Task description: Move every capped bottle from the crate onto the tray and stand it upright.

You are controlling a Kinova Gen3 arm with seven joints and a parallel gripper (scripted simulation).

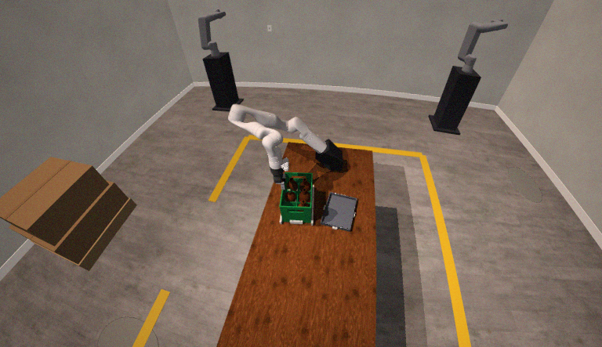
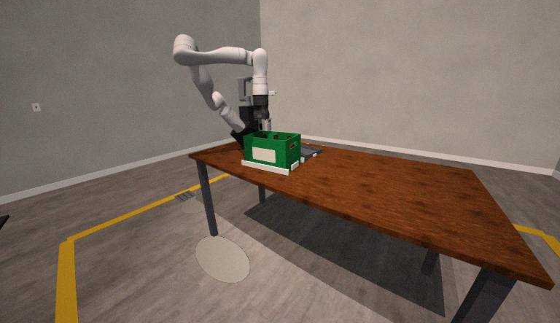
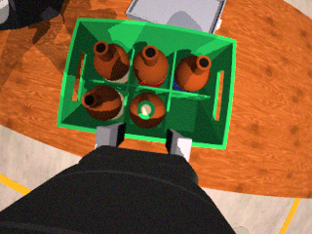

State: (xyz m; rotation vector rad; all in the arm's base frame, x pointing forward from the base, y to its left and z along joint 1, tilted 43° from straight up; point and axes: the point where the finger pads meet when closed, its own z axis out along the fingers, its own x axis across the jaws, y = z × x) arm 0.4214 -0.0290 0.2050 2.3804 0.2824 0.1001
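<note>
The capped bottle is 1 cm behind my hand, 3 cm to the left of it and 15 cm below it. Also, from my hand: green crate (2 cm behind, 8 cm to the left, 15 cm below); grey tray (2 cm behind, 35 cm to the left, 22 cm below).
</note>
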